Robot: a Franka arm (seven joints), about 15 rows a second.
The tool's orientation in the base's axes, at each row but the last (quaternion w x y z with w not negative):
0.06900 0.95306 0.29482 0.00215
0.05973 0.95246 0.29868 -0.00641
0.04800 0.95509 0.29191 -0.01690
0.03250 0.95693 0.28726 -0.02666
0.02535 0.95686 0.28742 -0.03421
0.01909 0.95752 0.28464 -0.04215
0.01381 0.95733 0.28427 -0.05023
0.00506 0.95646 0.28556 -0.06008
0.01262 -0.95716 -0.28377 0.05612
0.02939 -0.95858 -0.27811 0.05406
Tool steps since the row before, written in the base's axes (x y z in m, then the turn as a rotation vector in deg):
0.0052 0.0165 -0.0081 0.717 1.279 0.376
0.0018 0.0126 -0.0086 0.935 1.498 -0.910
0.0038 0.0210 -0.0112 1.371 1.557 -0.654
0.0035 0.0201 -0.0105 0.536 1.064 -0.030
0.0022 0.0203 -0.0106 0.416 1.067 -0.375
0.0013 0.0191 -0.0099 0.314 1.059 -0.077
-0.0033 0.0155 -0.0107 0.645 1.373 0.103
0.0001 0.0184 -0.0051 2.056 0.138 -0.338
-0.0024 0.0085 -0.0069 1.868 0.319 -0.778
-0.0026 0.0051 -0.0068 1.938 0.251 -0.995
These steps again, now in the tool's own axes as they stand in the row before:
0.0139 -0.0116 0.0061 1.298 -0.592 -0.507
0.0090 -0.0102 0.0071 1.663 -0.787 0.749
0.0155 -0.0161 0.0090 2.042 -0.571 0.487
0.0147 -0.0153 0.0088 1.032 -0.592 -0.070
0.0138 -0.0160 0.0091 0.961 -0.671 0.280
0.0124 -0.0154 0.0086 0.845 -0.716 -0.009
0.0068 -0.0148 0.0101 1.272 -0.799 -0.235
0.0107 -0.0152 0.0042 1.821 1.017 0.099
0.0033 -0.0080 0.0071 1.807 0.788 0.556
0.0011 -0.0051 0.0072 1.848 0.901 0.762

